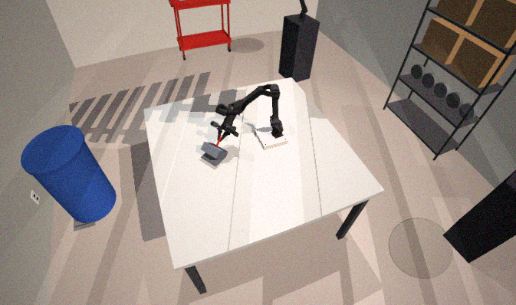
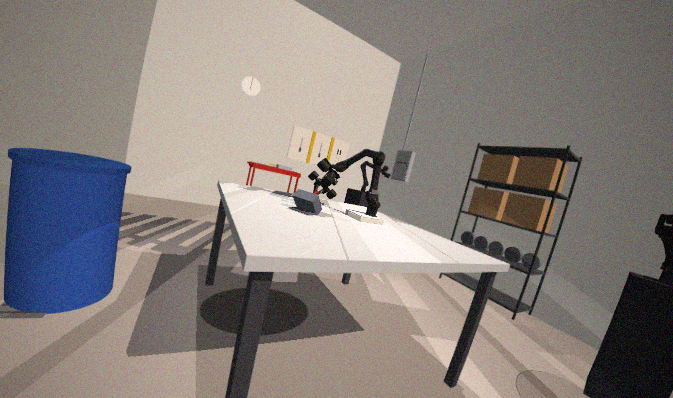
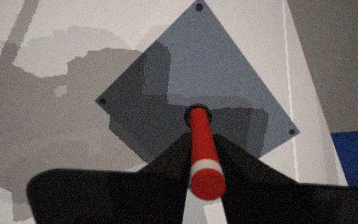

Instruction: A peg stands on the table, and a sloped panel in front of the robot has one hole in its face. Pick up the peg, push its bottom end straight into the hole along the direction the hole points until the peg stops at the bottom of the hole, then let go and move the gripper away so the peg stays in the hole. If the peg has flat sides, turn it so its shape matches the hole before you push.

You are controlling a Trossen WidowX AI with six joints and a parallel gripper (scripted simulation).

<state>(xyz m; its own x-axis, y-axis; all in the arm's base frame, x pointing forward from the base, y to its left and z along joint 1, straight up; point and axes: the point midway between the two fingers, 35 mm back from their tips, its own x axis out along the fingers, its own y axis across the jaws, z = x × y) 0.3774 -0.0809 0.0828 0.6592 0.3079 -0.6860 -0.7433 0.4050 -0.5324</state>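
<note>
Now: the grey sloped panel 40 mm ahead of my gripper tip, 20 mm to the left of it and 50 mm below it. The rest, counted from my gripper tip: red round peg (10 mm behind, 10 mm above).
</note>
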